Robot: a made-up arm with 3 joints. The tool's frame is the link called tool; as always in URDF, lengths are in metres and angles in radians. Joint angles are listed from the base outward. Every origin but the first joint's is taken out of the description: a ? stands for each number. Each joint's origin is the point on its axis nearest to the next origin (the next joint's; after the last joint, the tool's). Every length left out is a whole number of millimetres.
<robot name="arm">
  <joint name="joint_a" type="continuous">
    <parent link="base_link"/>
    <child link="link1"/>
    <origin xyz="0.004 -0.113 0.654" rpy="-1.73 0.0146 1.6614"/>
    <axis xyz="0 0 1"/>
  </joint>
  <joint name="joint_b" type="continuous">
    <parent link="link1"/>
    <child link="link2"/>
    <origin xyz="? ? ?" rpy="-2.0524 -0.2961 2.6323"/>
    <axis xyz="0 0 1"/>
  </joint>
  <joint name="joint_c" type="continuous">
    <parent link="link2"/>
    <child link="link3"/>
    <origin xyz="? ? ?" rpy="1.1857 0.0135 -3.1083"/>
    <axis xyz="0 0 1"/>
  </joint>
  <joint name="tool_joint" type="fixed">
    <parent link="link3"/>
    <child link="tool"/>
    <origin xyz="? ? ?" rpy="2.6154 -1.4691 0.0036"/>
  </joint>
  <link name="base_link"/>
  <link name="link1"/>
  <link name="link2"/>
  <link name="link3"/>
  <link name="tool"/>
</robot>
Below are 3 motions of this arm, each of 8 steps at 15 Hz.
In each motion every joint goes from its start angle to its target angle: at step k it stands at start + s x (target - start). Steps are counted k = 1, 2, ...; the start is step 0. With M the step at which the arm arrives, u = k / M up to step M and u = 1 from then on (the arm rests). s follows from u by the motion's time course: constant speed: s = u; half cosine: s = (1 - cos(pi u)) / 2; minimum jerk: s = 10 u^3 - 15 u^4 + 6 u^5.
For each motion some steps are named. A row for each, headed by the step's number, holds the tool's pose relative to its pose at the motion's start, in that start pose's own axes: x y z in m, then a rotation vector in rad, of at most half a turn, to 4 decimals.
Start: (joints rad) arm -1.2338 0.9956 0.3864
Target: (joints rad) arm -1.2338 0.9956 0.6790
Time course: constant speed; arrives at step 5
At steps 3, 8:
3: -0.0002 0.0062 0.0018 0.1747 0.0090 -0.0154
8: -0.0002 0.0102 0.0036 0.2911 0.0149 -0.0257

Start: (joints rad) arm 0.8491 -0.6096 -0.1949
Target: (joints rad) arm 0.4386 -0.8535 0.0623
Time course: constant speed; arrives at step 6
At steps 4, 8:
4: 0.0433 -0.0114 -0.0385 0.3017 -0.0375 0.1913
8: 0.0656 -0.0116 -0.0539 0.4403 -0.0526 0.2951

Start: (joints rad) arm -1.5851 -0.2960 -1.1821
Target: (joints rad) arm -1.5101 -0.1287 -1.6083
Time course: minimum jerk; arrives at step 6
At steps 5, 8:
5: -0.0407 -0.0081 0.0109 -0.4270 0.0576 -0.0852
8: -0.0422 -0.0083 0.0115 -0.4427 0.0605 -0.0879

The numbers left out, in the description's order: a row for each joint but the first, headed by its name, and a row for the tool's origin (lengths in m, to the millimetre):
joint_b: -0.011 -0.063 0
joint_c: -0.257 -0.097 0
tool: -0.035 0.012 0

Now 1 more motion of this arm.
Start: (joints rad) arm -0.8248 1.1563 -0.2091
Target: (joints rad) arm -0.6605 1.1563 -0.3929
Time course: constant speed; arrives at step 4
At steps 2, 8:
2: 0.0105 0.0025 0.0120 -0.1432 -0.0363 0.0635
8: 0.0207 0.0062 0.0246 -0.2862 -0.0773 0.1244

